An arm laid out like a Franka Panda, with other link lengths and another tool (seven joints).
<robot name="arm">
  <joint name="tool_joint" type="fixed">
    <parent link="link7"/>
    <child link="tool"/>
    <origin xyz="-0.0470 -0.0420 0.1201" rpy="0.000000 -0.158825 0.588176"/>
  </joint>
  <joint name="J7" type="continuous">
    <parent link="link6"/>
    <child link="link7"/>
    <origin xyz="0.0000 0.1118 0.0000" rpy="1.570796 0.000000 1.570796"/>
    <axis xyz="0 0 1"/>
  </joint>
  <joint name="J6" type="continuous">
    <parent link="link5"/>
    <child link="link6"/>
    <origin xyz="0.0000 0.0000 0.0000" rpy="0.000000 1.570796 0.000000"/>
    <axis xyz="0 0 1"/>
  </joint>
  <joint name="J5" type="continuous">
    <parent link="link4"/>
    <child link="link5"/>
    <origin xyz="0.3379 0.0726 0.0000" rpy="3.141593 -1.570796 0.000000"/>
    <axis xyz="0 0 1"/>
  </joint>
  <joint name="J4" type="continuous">
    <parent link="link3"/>
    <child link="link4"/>
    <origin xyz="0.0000 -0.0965 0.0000" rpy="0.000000 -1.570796 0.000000"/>
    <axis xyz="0 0 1"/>
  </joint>
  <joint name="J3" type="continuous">
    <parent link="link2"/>
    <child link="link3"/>
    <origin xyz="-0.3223 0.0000 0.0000" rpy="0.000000 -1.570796 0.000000"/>
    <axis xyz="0 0 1"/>
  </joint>
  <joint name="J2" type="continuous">
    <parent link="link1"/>
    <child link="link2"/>
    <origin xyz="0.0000 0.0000 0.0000" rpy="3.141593 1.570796 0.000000"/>
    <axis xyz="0 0 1"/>
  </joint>
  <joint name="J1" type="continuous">
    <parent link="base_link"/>
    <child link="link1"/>
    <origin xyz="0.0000 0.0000 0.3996" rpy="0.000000 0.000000 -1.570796"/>
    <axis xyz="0 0 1"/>
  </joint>
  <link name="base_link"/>
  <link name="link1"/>
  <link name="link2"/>
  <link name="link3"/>
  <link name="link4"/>
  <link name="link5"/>
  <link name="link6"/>
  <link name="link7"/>
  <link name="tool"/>
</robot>
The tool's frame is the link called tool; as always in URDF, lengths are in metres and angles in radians. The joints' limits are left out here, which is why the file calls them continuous.
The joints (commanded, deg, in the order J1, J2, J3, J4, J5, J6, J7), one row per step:
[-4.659, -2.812, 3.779, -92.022, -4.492, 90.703, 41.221]
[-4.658, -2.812, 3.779, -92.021, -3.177, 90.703, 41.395]
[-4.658, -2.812, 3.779, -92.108, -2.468, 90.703, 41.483]
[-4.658, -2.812, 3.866, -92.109, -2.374, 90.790, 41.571]
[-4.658, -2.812, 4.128, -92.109, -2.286, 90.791, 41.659]
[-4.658, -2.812, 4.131, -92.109, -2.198, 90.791, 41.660]
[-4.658, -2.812, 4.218, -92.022, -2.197, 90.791, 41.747]
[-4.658, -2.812, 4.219, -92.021, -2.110, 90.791, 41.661]
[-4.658, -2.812, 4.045, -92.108, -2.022, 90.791, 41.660]
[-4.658, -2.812, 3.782, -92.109, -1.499, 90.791, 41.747]
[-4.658, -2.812, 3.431, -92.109, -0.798, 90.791, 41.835]
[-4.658, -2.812, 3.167, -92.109, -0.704, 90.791, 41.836]
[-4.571, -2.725, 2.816, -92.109, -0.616, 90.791, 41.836]
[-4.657, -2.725, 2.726, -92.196, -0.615, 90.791, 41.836]
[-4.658, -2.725, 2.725, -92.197, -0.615, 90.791, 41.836]
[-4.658, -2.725, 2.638, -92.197, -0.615, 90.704, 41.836]
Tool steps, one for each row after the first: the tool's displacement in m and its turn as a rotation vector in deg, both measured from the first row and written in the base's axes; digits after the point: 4 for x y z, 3 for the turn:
[0.0002, 0.0029, 0.0013, 1.319, -0.033, -0.155]
[0.0003, 0.0044, 0.0013, 2.031, 0.038, -0.235]
[0.0005, 0.0054, 0.0015, 2.122, -0.053, -0.229]
[0.0003, 0.0081, 0.0016, 2.200, -0.054, -0.054]
[0.0003, 0.0083, 0.0017, 2.287, -0.055, -0.051]
[0.0004, 0.0091, 0.0023, 2.286, -0.145, -0.049]
[0.0003, 0.0093, 0.0024, 2.370, -0.142, 0.039]
[0.0004, 0.0078, 0.0019, 2.468, -0.060, -0.135]
[0.0007, 0.0065, 0.0024, 3.005, -0.076, -0.478]
[0.0012, 0.0046, 0.0032, 3.725, -0.101, -0.908]
[0.0014, 0.0024, 0.0033, 3.832, -0.112, -1.171]
[0.0020, 0.0000, 0.0026, 3.943, -0.037, -1.437]
[0.0021, -0.0016, 0.0020, 3.950, 0.044, -1.616]
[0.0021, -0.0017, 0.0020, 3.950, 0.045, -1.618]
[0.0020, -0.0025, 0.0018, 3.956, 0.128, -1.709]

